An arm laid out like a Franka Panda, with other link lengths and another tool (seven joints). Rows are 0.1 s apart.
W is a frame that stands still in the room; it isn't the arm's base.
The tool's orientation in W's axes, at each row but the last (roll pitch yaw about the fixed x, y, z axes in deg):
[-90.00, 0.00, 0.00]
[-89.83, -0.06, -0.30]
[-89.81, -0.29, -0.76]
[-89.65, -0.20, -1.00]
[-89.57, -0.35, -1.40]
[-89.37, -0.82, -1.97]
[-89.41, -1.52, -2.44]
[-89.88, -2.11, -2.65]
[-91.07, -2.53, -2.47]
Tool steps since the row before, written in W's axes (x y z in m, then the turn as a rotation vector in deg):
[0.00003, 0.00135, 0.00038, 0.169, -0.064, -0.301]
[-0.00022, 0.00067, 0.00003, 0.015, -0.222, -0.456]
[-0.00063, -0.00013, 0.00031, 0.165, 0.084, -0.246]
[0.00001, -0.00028, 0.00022, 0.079, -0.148, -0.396]
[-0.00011, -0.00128, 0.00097, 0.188, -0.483, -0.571]
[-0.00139, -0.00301, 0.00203, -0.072, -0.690, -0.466]
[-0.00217, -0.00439, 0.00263, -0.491, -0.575, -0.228]
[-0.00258, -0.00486, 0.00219, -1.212, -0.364, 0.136]
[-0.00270, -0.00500, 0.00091, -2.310, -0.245, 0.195]
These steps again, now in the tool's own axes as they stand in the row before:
[0.00003, -0.00038, 0.00135, 0.169, 0.301, -0.064]
[-0.00022, -0.00003, 0.00067, 0.016, 0.455, -0.223]
[-0.00063, -0.00031, -0.00014, 0.163, 0.247, 0.085]
[0.00002, -0.00022, -0.00028, 0.080, 0.395, -0.149]
[-0.00007, -0.00098, -0.00127, 0.196, 0.569, -0.483]
[-0.00126, -0.00208, -0.00303, -0.055, 0.458, -0.697]
[-0.00191, -0.00273, -0.00445, -0.472, 0.209, -0.598]
[-0.00227, -0.00229, -0.00497, -1.188, -0.181, -0.419]
[-0.00244, -0.00092, -0.00513, -2.286, -0.290, -0.350]

